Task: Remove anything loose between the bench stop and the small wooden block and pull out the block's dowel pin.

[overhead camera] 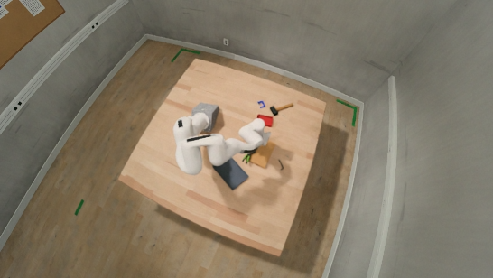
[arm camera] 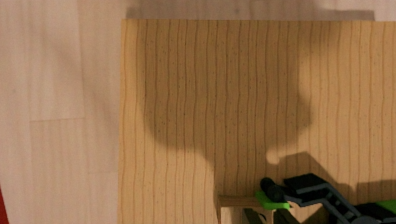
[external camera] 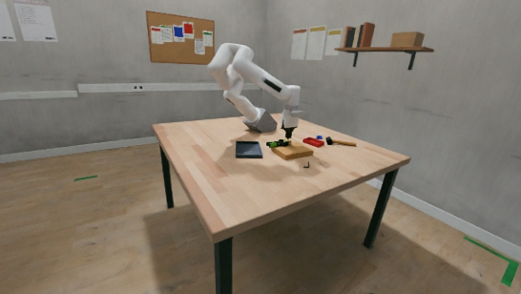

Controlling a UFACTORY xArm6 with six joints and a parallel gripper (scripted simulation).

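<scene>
My hand is 20 mm above the dowel pin. Round my hand: thin wooden stick: 90 mm behind, 40 mm to the left, 90 mm below; then red tray: 20 mm ahead, 230 mm to the left, 90 mm below; then wooden block: 50 mm below.
</scene>
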